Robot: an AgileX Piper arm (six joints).
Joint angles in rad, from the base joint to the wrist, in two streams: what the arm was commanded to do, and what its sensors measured. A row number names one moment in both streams.
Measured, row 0:
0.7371 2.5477 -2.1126 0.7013 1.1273 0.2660
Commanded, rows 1 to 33:
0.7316 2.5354 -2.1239 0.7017 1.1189 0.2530
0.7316 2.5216 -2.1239 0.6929 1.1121 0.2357
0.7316 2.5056 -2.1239 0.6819 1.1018 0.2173
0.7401 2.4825 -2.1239 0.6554 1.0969 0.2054
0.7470 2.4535 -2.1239 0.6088 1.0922 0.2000
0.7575 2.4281 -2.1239 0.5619 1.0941 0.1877
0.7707 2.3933 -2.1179 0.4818 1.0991 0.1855
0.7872 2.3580 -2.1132 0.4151 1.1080 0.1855
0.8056 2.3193 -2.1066 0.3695 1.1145 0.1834
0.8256 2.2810 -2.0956 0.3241 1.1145 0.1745
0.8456 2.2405 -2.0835 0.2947 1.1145 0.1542
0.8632 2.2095 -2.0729 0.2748 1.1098 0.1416
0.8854 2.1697 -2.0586 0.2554 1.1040 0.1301
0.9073 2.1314 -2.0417 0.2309 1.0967 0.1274
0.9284 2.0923 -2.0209 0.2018 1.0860 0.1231
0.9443 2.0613 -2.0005 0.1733 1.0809 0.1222
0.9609 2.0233 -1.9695 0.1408 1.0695 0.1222
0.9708 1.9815 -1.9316 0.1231 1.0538 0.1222
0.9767 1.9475 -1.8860 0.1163 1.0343 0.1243
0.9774 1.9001 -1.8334 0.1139 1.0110 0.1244
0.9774 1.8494 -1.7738 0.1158 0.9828 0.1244
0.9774 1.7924 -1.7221 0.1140 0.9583 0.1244
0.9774 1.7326 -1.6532 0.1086 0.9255 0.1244
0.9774 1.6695 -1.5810 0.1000 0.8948 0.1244
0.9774 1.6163 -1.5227 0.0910 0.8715 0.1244
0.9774 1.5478 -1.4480 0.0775 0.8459 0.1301
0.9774 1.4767 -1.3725 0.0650 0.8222 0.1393
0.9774 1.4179 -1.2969 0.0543 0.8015 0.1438
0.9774 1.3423 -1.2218 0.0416 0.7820 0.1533
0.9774 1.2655 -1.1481 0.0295 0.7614 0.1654
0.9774 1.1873 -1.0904 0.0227 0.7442 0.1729
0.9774 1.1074 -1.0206 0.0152 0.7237 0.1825
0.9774 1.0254 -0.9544 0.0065 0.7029 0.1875
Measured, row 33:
0.9785 1.2745 -1.1701 0.0483 0.7857 0.1598
